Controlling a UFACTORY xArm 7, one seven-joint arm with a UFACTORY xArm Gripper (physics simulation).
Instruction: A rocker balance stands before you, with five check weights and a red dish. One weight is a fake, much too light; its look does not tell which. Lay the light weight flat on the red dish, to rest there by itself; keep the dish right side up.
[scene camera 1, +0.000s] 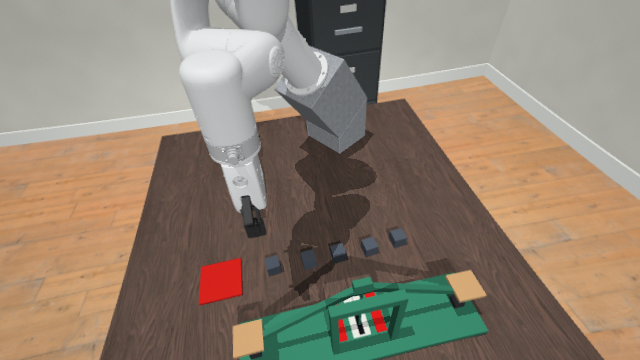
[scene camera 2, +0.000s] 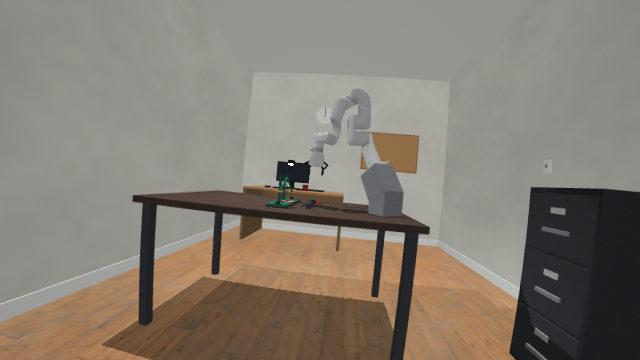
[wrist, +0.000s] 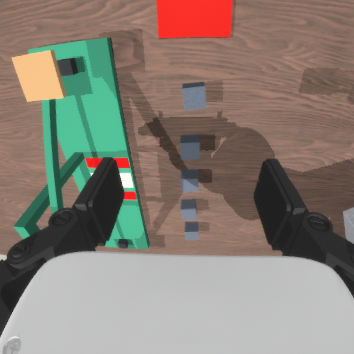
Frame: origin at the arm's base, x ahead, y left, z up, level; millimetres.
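Where they show: gripper, fingertip midpoint: (scene camera 1: 255, 215) (scene camera 2: 315, 175) (wrist: 188, 176); arm's base, origin of the base link: (scene camera 1: 307, 74) (scene camera 2: 376, 171).
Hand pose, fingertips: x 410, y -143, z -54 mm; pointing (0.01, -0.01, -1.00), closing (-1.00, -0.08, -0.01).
Each offset is from my fingertips to the top centre of the thing. Level surfaces: height alone.
My gripper (scene camera 1: 254, 226) (scene camera 2: 317, 169) (wrist: 188, 176) is open and empty, high above the row of weights. Several dark grey-blue block weights stand apart in a row: the one nearest the dish {2 mm left, 5 mm back, 176 mm down} (scene camera 1: 273, 265) (wrist: 194, 97), the second {84 mm left, 7 mm back, 176 mm down} (scene camera 1: 308, 259) (wrist: 190, 147), the middle one {154 mm left, 12 mm back, 176 mm down} (scene camera 1: 338, 252) (wrist: 189, 181), the fourth {229 mm left, 17 mm back, 176 mm down} (scene camera 1: 370, 246) (wrist: 188, 209) and the farthest {301 mm left, 30 mm back, 176 mm down} (scene camera 1: 398, 237) (wrist: 191, 231). They look alike. The flat red dish {116 mm right, 5 mm ahead, 199 mm down} (scene camera 1: 221, 281) (wrist: 195, 19) lies bare at the row's end. The green rocker balance (scene camera 1: 440, 320) (wrist: 90, 120) has empty tan pans (scene camera 1: 248, 338) (scene camera 1: 466, 286); its black pointer is over the white band.
The dark wooden table {205 mm down} (scene camera 1: 190, 175) (scene camera 2: 225, 201) carries everything. The balance runs alongside the row of weights. The arm's grey base (scene camera 1: 337, 110) (scene camera 2: 384, 192) stands at the table's far end in scene camera 1. A black filing cabinet (scene camera 1: 367, 30) (scene camera 2: 562, 240) stands beyond the table.
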